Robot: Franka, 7 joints.
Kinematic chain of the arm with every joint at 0, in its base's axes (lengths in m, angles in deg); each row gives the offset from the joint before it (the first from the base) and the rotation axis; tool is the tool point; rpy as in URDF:
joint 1: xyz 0 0 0.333 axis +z
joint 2: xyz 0 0 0 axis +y
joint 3: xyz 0 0 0.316 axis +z
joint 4: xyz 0.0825 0 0 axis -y
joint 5: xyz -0.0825 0 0.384 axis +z
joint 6: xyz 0 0 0 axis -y
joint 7: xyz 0.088 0 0 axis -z
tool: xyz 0 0 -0.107 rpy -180 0 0
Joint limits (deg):
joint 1: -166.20..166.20
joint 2: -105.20..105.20
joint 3: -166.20..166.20
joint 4: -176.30..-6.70
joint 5: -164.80..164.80
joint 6: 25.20..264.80
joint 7: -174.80..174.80
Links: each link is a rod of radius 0.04 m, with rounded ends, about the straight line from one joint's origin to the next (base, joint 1, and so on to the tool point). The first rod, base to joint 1, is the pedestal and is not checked.
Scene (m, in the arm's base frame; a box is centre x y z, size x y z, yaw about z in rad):
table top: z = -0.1
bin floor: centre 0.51 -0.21 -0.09 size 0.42 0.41 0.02 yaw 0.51
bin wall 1: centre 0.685 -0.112 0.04 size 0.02 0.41 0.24 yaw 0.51
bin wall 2: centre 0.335 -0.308 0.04 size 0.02 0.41 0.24 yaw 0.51
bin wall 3: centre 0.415 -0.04 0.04 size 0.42 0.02 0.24 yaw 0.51
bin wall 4: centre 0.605 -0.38 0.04 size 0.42 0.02 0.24 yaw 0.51
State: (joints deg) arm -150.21 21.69 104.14 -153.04 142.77 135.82 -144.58
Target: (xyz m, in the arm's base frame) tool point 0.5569 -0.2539 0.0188
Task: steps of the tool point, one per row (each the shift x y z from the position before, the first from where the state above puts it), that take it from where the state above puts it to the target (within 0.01 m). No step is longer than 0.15 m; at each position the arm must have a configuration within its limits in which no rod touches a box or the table.
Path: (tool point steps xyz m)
1: 0.0390 -0.0368 0.0281
2: 0.0530 -0.0140 0.0100
3: 0.0598 0.0035 -0.0210
4: 0.0544 0.0150 -0.0579
5: 0.0352 0.0212 -0.0930
6: 0.0043 0.0250 -0.1189

